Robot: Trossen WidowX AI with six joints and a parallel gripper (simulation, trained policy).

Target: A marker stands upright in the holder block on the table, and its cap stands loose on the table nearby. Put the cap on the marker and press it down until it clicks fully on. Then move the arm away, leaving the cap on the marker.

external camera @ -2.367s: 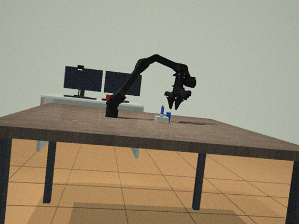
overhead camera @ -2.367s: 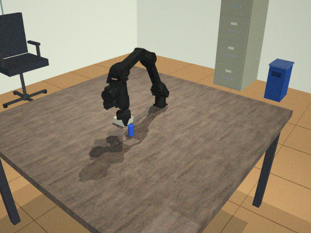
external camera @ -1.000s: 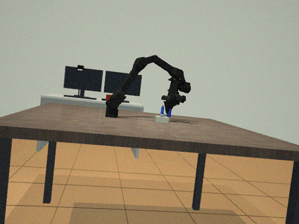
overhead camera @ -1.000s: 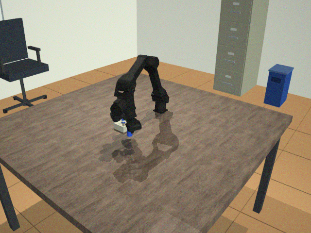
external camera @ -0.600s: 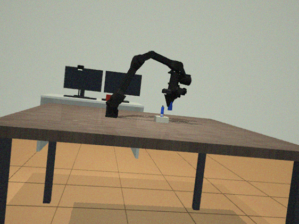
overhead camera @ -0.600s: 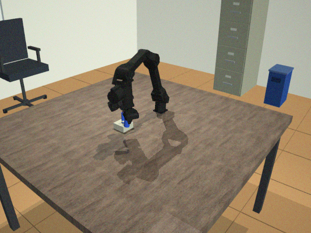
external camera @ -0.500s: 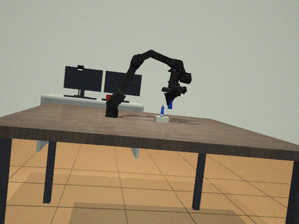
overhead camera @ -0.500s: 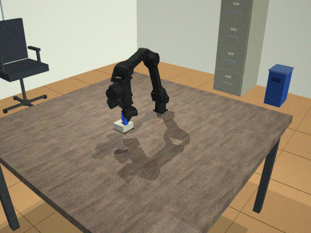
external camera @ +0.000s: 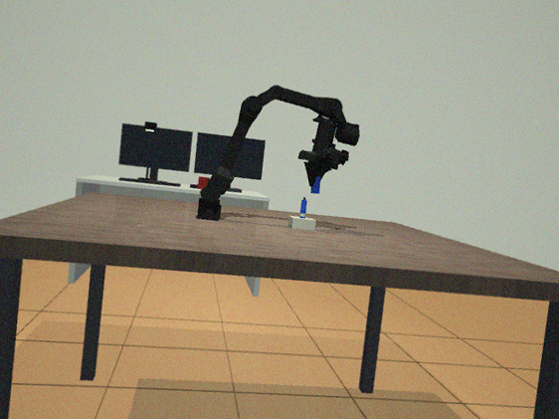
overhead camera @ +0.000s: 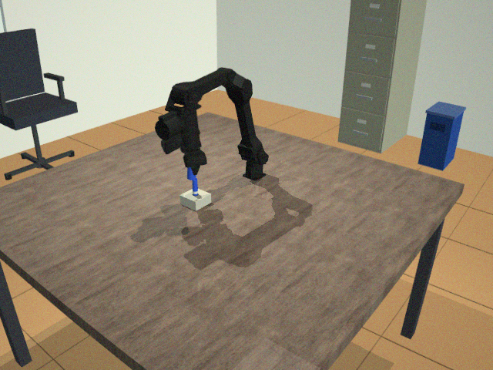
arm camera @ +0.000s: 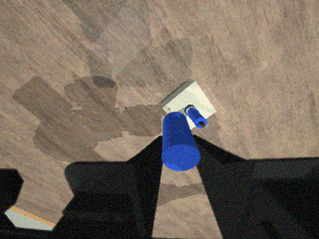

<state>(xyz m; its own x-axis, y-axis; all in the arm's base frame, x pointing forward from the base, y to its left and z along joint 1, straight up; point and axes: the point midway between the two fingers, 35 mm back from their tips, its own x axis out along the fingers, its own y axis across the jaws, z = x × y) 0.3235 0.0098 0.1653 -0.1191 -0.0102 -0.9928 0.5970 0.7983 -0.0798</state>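
Right now the white holder block is 30 mm behind my gripper tip, 30 mm to the right of it and 120 mm below it. The rest, counted from my gripper tip: blue cap (10 mm ahead, 10 mm above).
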